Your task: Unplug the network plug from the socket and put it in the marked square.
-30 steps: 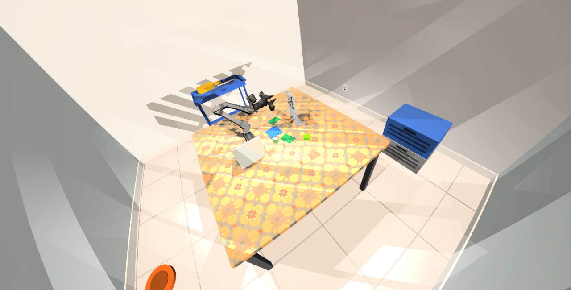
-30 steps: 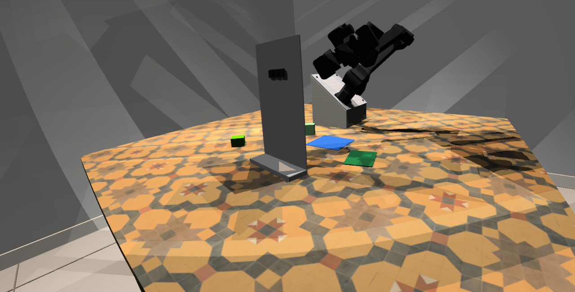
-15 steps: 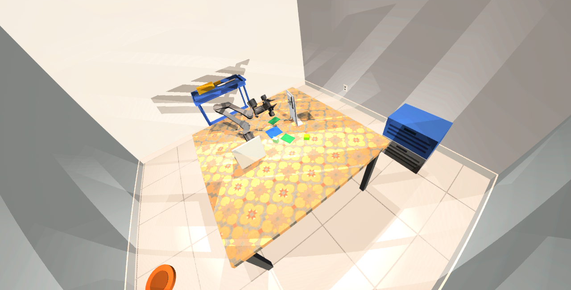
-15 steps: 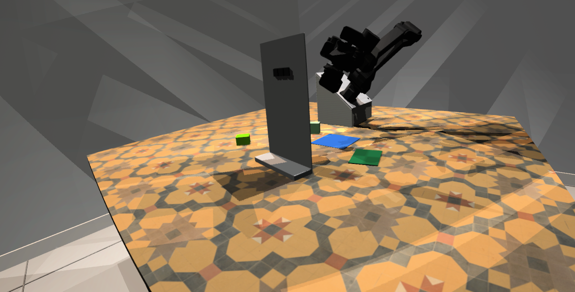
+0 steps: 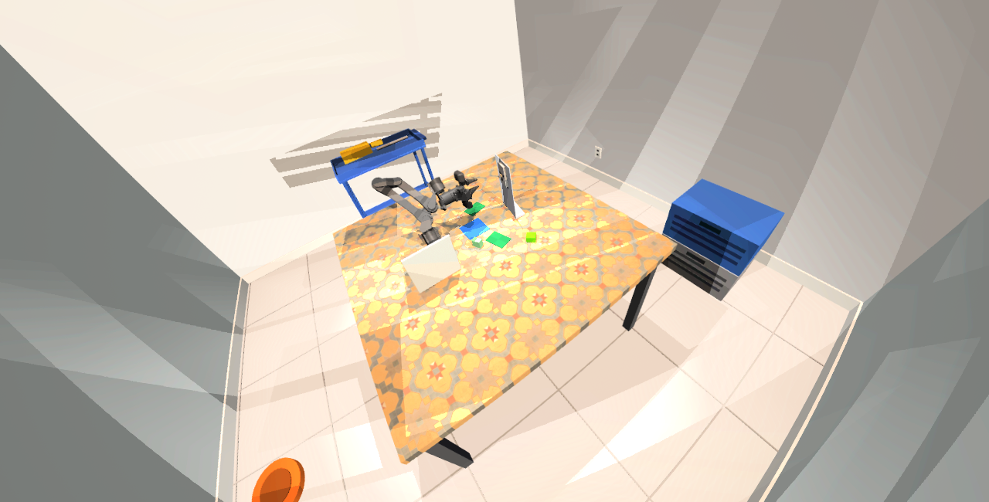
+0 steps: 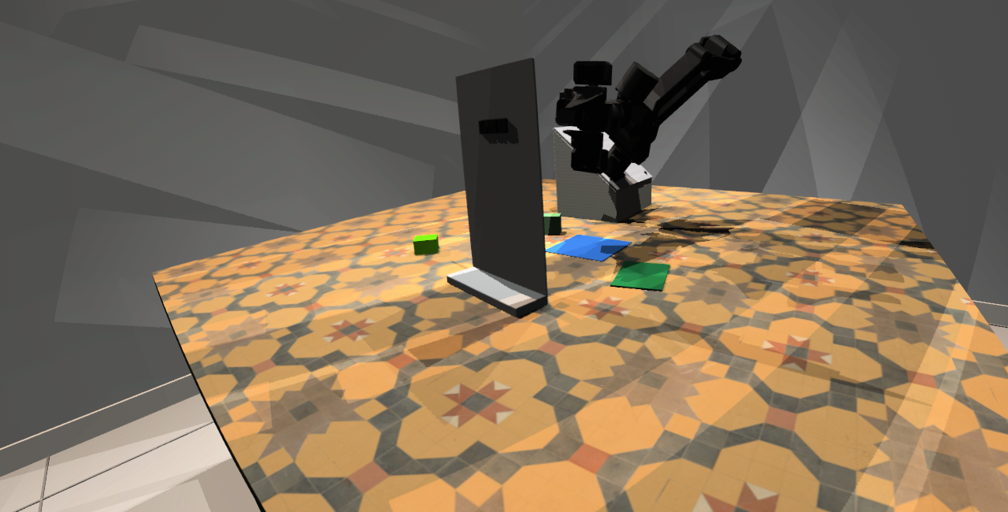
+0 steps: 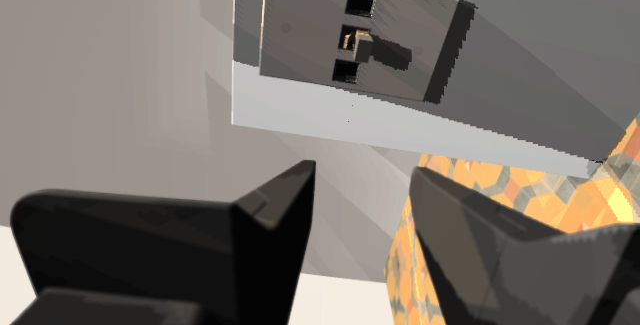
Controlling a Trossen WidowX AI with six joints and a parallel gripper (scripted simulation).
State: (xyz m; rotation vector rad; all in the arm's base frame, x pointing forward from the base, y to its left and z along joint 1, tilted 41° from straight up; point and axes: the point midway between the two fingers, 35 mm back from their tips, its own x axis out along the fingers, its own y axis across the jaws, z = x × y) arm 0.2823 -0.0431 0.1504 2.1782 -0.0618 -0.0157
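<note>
The network plug is 120 mm ahead of my gripper tip and 40 mm to the right of it. Also, from my gripper tip: yellowish tab: 120 mm ahead, 40 mm to the right; then blue square: 90 mm behind, 10 mm to the right, 230 mm below; then upright panel: 140 mm ahead, 40 mm to the right, 90 mm below.
</note>
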